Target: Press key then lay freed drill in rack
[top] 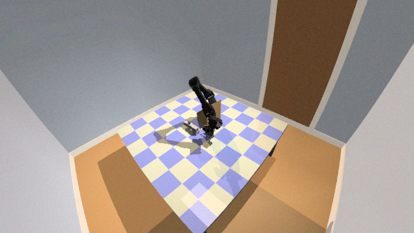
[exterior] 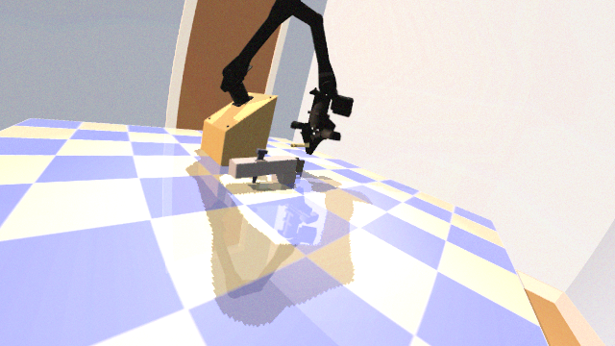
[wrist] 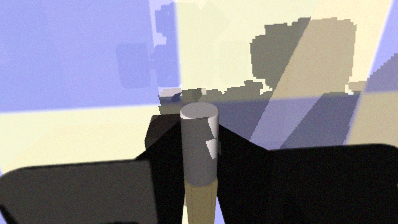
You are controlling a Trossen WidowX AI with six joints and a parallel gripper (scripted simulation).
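Now: the dark block 10 mm behind my gripper tip, 50 mm to the right of it and 40 mm below it. Round my gripper tip: drill (40 mm to the right, 30 mm above); grey block housing (80 mm ahead, 210 mm to the right, 30 mm below); blue-grey key (80 mm ahead, 240 mm to the right, 10 mm below).
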